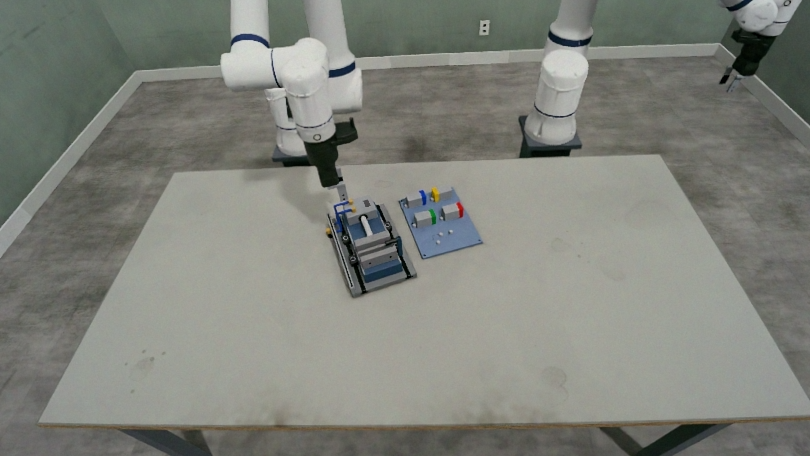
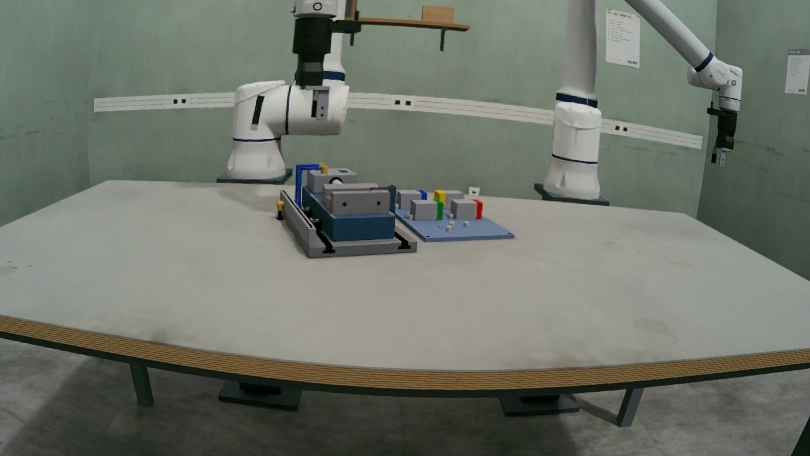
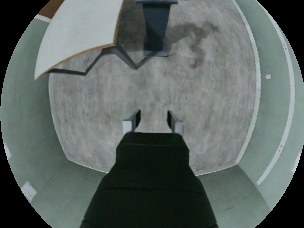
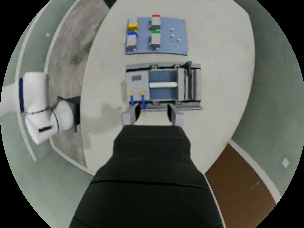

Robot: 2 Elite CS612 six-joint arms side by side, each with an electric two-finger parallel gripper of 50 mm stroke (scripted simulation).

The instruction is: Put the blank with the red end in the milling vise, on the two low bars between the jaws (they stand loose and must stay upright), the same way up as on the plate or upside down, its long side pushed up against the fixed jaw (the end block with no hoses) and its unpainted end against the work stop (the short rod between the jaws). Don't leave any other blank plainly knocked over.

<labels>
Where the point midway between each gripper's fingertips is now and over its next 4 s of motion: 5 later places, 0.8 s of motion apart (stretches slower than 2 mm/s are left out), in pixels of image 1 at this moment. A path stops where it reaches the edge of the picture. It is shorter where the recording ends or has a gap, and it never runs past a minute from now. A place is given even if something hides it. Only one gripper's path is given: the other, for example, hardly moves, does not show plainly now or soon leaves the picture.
The right gripper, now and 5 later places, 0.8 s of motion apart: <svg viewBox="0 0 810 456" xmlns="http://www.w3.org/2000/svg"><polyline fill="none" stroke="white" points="342,193 361,181 381,169 401,156 420,144 433,136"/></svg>
</labels>
